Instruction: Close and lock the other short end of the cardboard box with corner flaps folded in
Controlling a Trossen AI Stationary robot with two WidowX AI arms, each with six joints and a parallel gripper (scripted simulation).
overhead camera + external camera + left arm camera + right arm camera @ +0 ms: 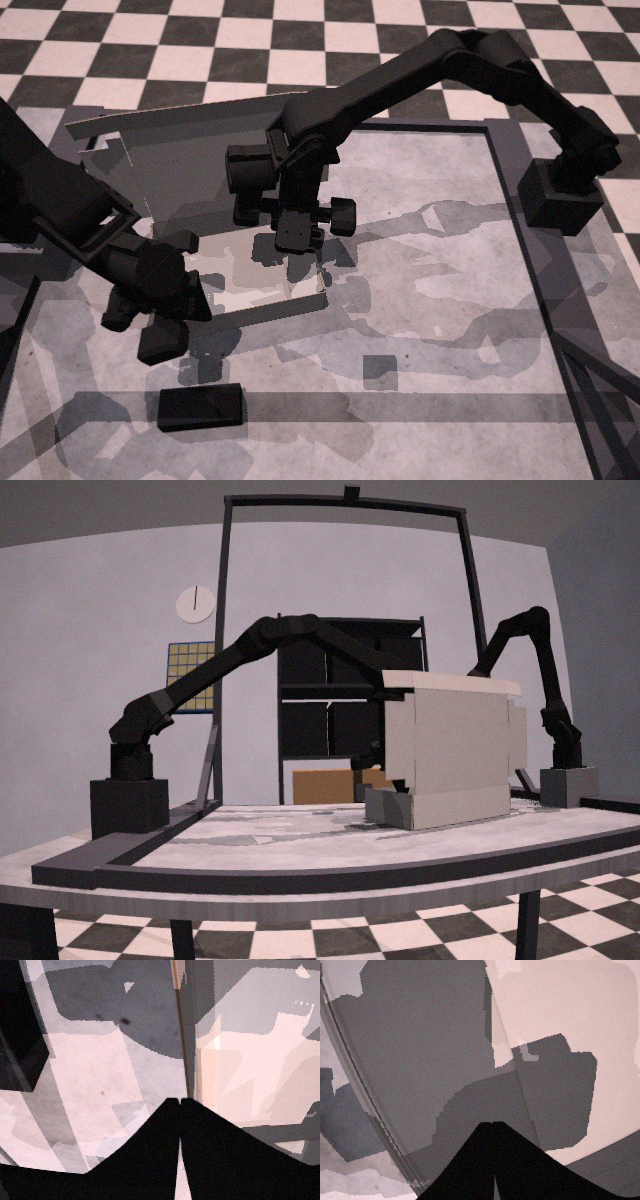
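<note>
The black block is 120 mm behind my left hand and 80 mm below it.
</note>
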